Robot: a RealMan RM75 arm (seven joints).
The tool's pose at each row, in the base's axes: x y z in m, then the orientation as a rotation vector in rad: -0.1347, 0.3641, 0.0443, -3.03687, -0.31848, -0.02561; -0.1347, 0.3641, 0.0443, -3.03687, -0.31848, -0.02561; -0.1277, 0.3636, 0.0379, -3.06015, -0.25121, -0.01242; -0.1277, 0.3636, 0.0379, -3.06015, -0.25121, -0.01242; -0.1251, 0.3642, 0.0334, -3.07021, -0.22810, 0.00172; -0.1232, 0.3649, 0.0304, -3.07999, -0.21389, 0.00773
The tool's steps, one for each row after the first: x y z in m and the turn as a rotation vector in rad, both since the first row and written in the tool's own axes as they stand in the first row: 0.0000, 0.0000, 0.0000, 0.00000, 0.00000, 0.00000; 0.0066, 0.0025, 0.0064, -0.01641, -0.00844, 0.04533; 0.0066, 0.0025, 0.0064, -0.01641, -0.00844, 0.04533; 0.0091, 0.0028, 0.0109, -0.02379, -0.01777, 0.06115; 0.0111, 0.0028, 0.0140, -0.03220, -0.02214, 0.07089
